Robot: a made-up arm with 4 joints.
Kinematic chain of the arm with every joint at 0, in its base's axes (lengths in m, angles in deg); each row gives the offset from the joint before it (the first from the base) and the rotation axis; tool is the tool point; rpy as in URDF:
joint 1: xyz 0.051 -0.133 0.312 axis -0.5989 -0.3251 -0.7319
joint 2: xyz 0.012 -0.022 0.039 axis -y
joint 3: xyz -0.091 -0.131 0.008 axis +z
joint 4: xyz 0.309 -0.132 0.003 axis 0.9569 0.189 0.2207
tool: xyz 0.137 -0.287 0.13 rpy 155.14 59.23 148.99
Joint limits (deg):
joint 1: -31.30..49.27
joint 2: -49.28..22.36
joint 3: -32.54..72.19
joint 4: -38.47..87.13
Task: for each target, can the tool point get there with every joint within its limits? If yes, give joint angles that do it. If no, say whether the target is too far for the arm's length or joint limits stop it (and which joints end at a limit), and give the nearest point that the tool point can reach.
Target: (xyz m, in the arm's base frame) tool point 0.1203 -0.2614 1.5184
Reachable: no: too far | nearest point 0.0551 -0.2983 0.9192 | short by 0.604 m
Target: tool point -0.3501 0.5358 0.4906
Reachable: no: joint limits stop it (at a limit: joint 1, joint 2, joint 3, joint 4) | nearest point -0.1241 0.1790 0.0862 | short by 0.585 m
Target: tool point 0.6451 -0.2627 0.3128
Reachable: yes | joints -13.01 12.87 32.67 43.39
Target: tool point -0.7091 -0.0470 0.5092
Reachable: no: joint limits stop it (at a limit: joint 1, joint 2, joint 3, joint 4) | nearest point -0.3869 -0.3468 0.8160 | short by 0.536 m
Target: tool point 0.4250 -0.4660 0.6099
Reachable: yes | joints 42.16 -6.43 42.93 9.40
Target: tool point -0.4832 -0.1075 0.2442
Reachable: no: joint limits stop it (at a limit: joint 1, joint 2, joint 3, joint 4) | nearest point -0.1241 0.1790 0.0862 | short by 0.486 m
